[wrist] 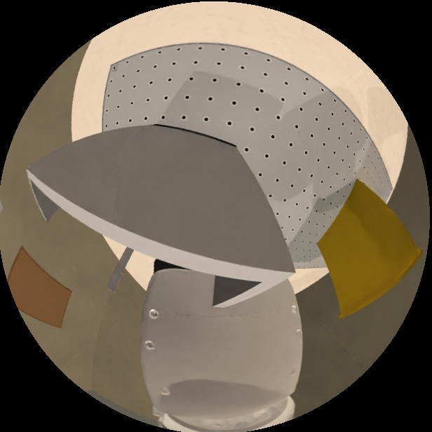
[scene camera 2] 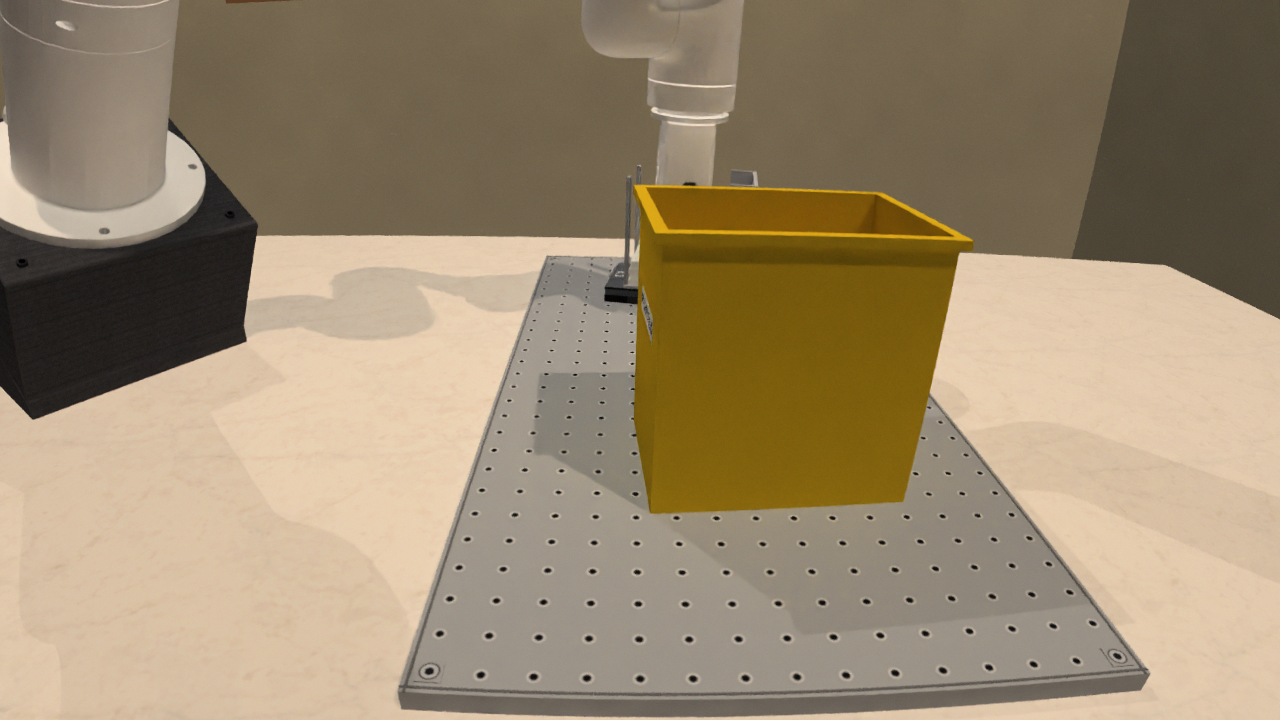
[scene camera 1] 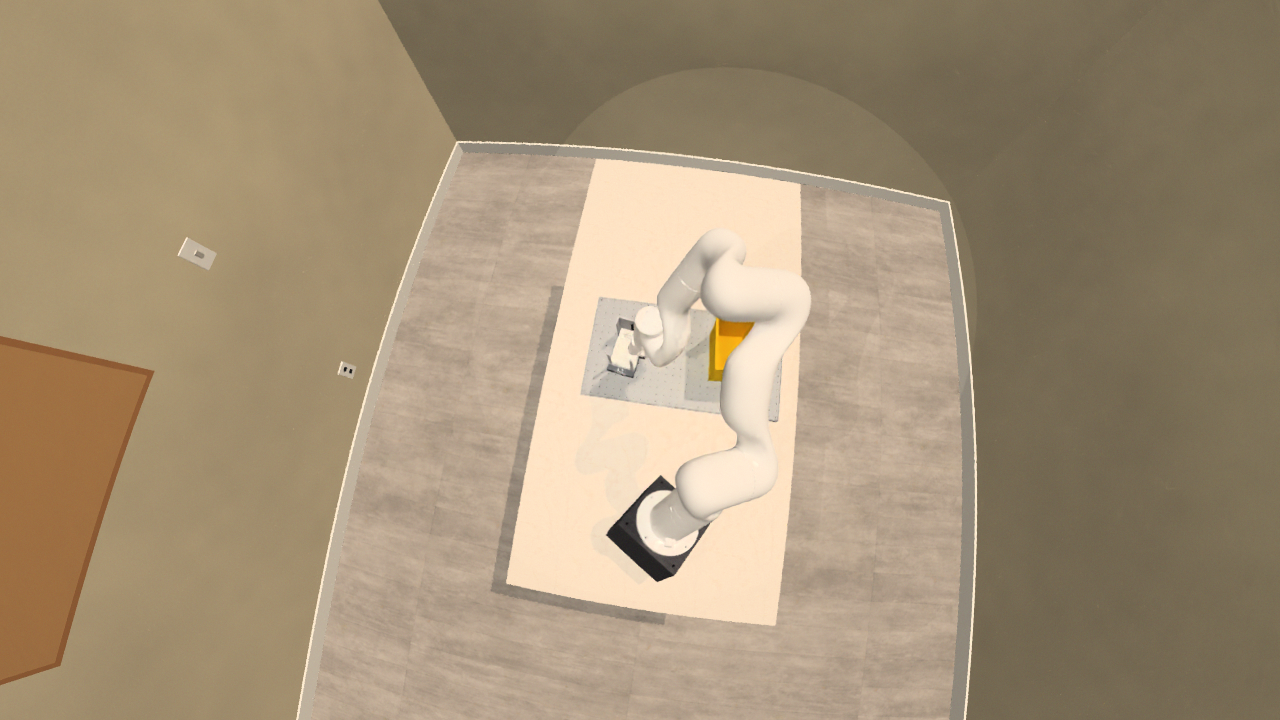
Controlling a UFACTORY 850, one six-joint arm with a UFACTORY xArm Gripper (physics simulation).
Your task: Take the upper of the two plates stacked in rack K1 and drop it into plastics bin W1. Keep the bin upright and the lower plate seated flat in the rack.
Scene:
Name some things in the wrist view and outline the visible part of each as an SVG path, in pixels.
A yellow bin W1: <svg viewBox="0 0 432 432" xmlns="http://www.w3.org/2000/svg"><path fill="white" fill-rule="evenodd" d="M357 178L337 217L335 217L335 220L325 231L325 234L316 243L323 255L335 287L341 312L338 319L362 309L367 304L384 295L385 292L390 290L393 285L396 285L410 271L423 254L422 250L416 247L407 229L405 229L391 208Z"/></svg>

